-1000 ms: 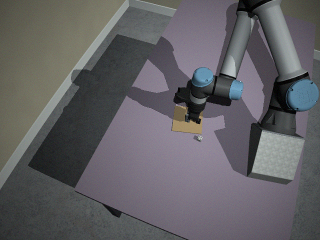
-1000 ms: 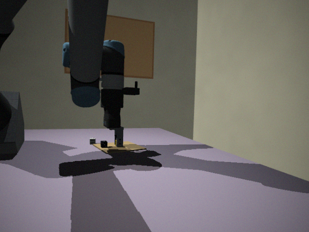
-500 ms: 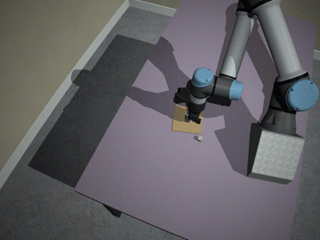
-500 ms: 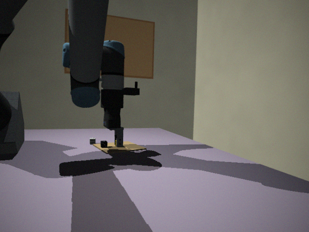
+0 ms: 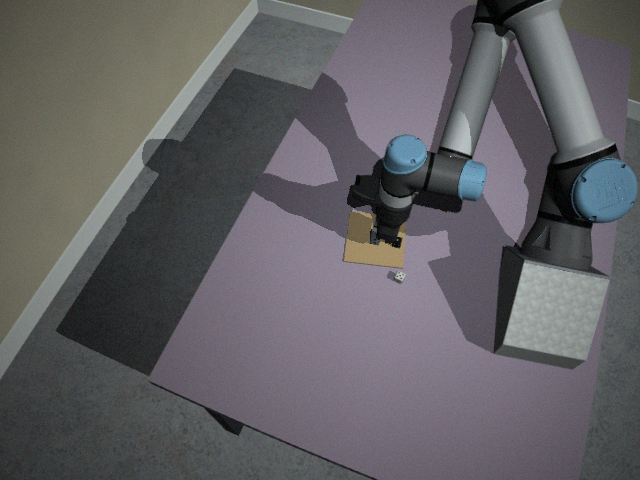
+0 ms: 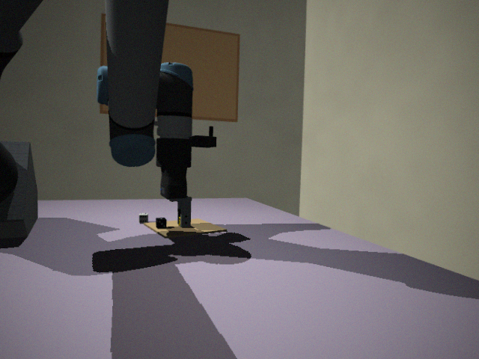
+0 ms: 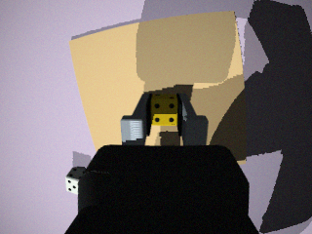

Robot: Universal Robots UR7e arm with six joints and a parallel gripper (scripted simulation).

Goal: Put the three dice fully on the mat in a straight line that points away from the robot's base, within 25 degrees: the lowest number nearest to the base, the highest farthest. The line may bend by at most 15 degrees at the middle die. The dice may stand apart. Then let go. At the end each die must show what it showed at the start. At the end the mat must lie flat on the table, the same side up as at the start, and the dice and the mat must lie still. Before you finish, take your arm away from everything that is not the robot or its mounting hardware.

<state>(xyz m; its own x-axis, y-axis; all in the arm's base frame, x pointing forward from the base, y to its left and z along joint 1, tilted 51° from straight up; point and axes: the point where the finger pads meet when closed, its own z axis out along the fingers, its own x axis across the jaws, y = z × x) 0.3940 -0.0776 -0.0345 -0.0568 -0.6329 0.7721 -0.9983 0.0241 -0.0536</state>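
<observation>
My hand is 10 mm above the yellow die. Round my hand: white die 90 mm to the left, 70 mm behind, 10 mm below; then tan mat 20 mm below; then black die 50 mm behind, 10 mm below.
</observation>
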